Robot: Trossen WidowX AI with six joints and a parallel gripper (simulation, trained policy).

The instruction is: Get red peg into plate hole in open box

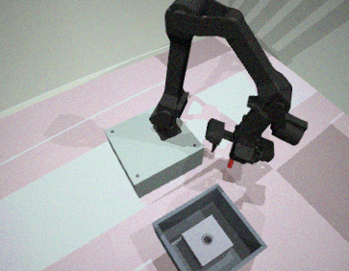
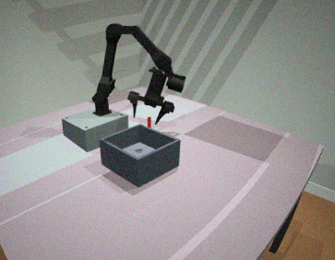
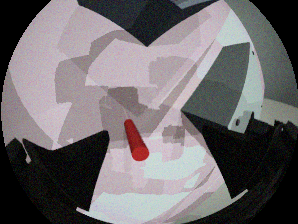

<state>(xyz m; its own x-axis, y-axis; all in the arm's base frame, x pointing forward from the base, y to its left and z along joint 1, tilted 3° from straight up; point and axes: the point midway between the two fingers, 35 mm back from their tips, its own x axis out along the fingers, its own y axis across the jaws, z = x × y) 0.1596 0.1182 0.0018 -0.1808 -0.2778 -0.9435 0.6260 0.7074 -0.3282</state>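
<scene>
The red peg lies 2 cm to the left of my gripper tip and 3 cm below it. The rest, counted from my gripper tip: dark grey box: 17 cm ahead, 17 cm to the right, 4 cm below; pale plate: 17 cm ahead, 17 cm to the right, 2 cm below.
</scene>
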